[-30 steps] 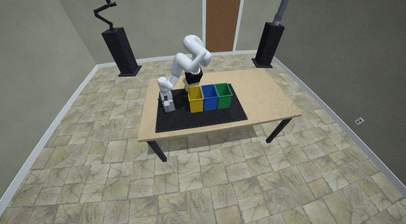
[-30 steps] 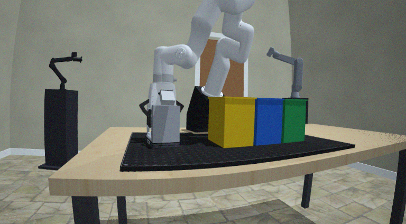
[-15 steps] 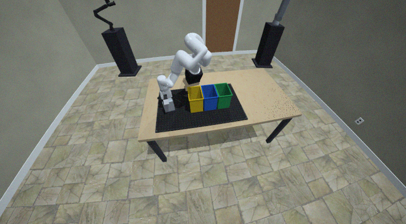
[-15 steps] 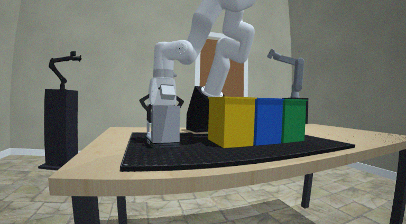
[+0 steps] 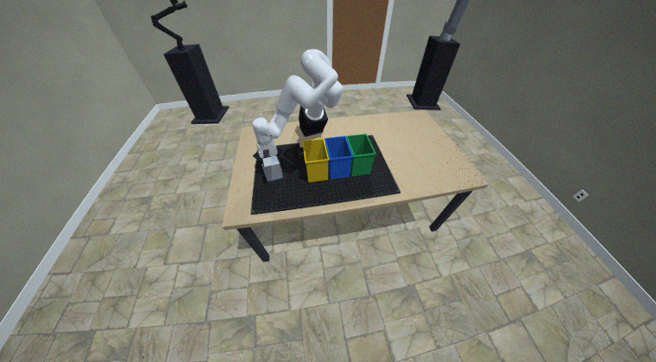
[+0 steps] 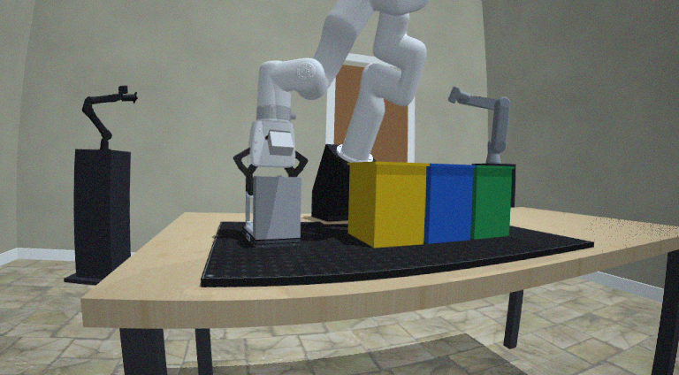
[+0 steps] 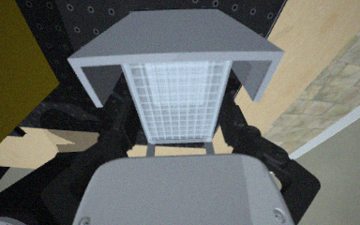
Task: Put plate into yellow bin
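Right now the yellow bin is 26 cm to the left of my hand, 2 cm below it and 2 cm behind it. Round my hand: blue bin 39 cm to the left, 5 cm behind, 2 cm below; then green bin 52 cm to the left, 7 cm behind, 2 cm below.
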